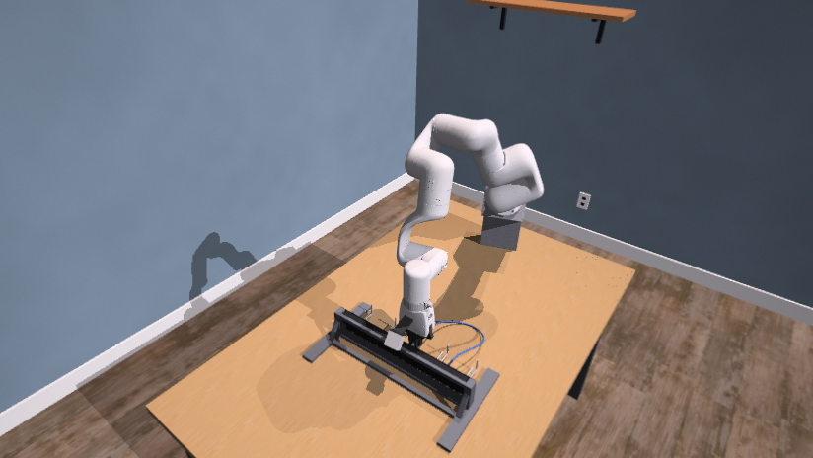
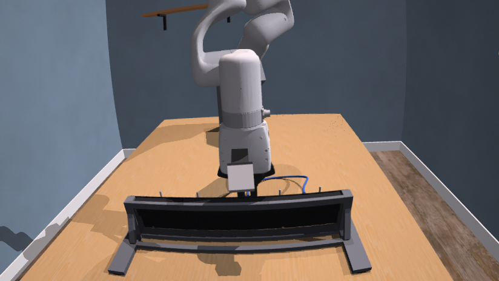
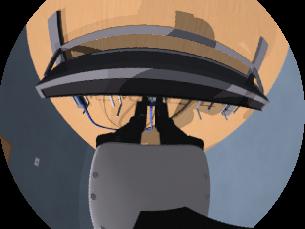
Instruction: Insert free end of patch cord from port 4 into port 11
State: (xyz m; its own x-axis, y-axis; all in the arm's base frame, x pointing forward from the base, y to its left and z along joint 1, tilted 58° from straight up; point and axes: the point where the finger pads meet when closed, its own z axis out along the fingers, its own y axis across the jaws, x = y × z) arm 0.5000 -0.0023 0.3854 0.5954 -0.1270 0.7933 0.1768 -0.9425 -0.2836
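The plug lies 20 mm ahead of my hand and 10 mm below it.
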